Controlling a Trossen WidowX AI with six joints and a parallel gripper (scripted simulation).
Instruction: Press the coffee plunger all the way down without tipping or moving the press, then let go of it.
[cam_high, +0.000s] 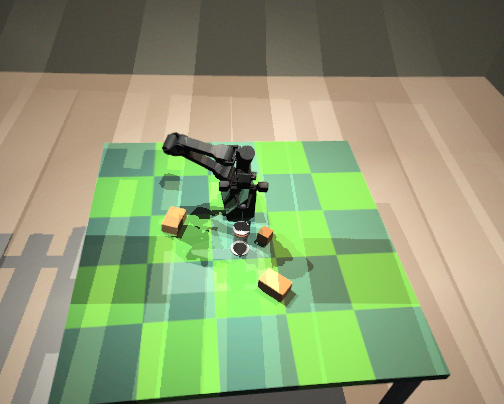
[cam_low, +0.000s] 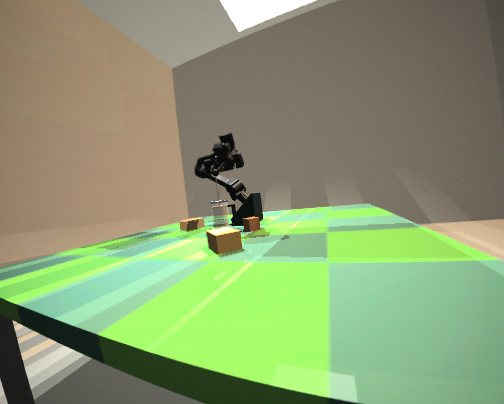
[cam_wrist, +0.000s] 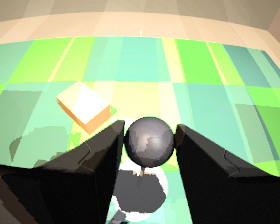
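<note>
My gripper tip is now 130 mm above the coffee press, 20 mm past it and 10 mm to the right of it.
</note>
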